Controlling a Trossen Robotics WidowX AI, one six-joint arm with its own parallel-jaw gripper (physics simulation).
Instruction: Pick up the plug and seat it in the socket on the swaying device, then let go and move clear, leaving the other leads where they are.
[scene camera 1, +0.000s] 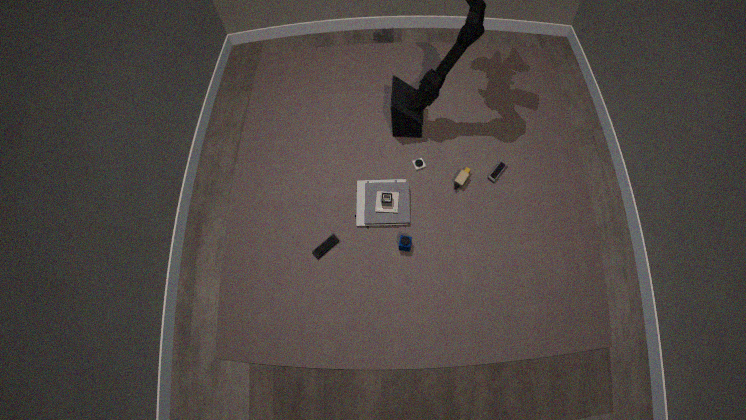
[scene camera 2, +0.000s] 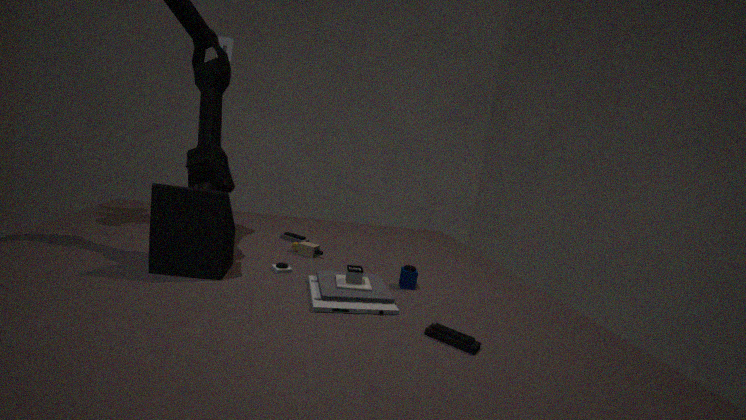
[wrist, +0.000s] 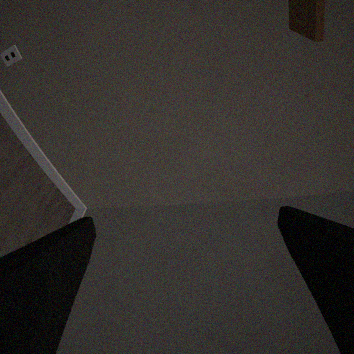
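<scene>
A beige plug (scene camera 1: 462, 177) (scene camera 2: 306, 248) with a yellow end and a black end lies on the table. The device has a grey platform (scene camera 1: 370, 216) (scene camera 2: 331, 293) on a white base (scene camera 1: 360, 203) (scene camera 2: 365, 308); in scene camera 1 the platform sits toward the base's right side. A small upright grey socket with a black rim (scene camera 1: 386, 198) (scene camera 2: 354, 275) stands on the white plate in the platform's middle. My gripper (wrist: 186, 221) is open and empty, raised away from the plug and facing the walls. It is outside both scene views.
A black bar (scene camera 1: 325, 246) (scene camera 2: 452, 338), a blue block (scene camera 1: 405, 243) (scene camera 2: 408, 277), a white square piece with a black disc (scene camera 1: 419, 163) (scene camera 2: 281, 267) and a grey-and-black bar (scene camera 1: 497, 171) (scene camera 2: 294, 236) lie around the device. The dark arm base (scene camera 1: 406, 117) (scene camera 2: 190, 229) stands behind.
</scene>
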